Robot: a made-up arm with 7 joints.
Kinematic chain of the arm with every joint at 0, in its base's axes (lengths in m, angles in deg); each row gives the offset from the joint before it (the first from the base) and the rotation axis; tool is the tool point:
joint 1: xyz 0 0 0.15 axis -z
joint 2: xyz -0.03 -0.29 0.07 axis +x
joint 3: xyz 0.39 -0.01 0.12 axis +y
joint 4: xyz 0.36 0.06 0 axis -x
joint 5: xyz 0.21 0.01 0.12 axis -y
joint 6: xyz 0.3 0.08 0 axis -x
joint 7: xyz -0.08 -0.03 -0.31 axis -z
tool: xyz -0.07 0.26 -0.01
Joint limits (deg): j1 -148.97..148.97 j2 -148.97..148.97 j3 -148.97..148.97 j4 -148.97..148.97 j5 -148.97..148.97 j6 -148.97..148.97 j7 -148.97..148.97
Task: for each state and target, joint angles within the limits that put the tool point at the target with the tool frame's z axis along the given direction. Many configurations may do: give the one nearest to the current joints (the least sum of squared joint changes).
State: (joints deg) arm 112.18 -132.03 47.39 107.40 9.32 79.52 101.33
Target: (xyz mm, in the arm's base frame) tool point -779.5 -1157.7 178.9 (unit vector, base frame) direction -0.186 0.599 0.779
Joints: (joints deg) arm 69.92 -134.52 46.41 128.09 47.08 85.90 125.78
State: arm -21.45 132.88 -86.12 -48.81 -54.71 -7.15 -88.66
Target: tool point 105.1 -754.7 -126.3 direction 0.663 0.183 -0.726
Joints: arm 6.30 143.01 -71.38 -63.89 -58.81 -44.68 -69.07
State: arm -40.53 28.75 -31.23 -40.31 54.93 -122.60 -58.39
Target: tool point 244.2 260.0 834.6 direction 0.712 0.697 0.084
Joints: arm -67.04 5.15 -50.54 -35.90 66.44 -137.49 -74.79
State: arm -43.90 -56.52 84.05 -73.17 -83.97 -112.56 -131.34
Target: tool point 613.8 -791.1 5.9 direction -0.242 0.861 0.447
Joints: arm -22.67 -77.18 130.57 -81.58 -101.02 -144.95 -121.88
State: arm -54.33 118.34 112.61 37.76 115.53 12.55 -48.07
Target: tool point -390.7 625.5 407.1 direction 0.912 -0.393 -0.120
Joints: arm -83.55 90.49 80.29 29.74 99.37 -2.05 -73.16
